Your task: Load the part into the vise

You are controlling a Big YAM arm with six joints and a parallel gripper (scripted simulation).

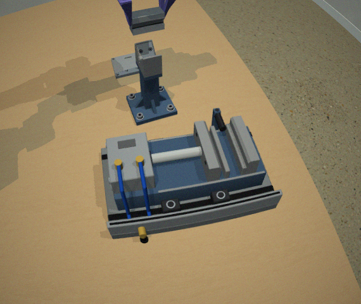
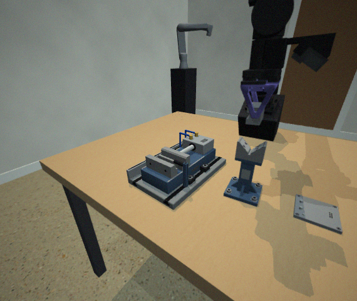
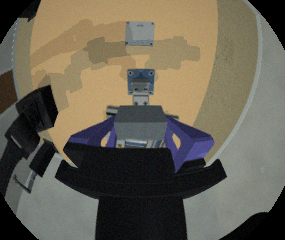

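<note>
Right now the grey part is 1 cm to the right of my hand. From my hand the other things lie so: cylinder rod 20 cm to the right, 16 cm below, 2 cm ahead; v-block stand 18 cm below; black work stop 16 cm to the right, 15 cm below, 10 cm ahead.
</note>
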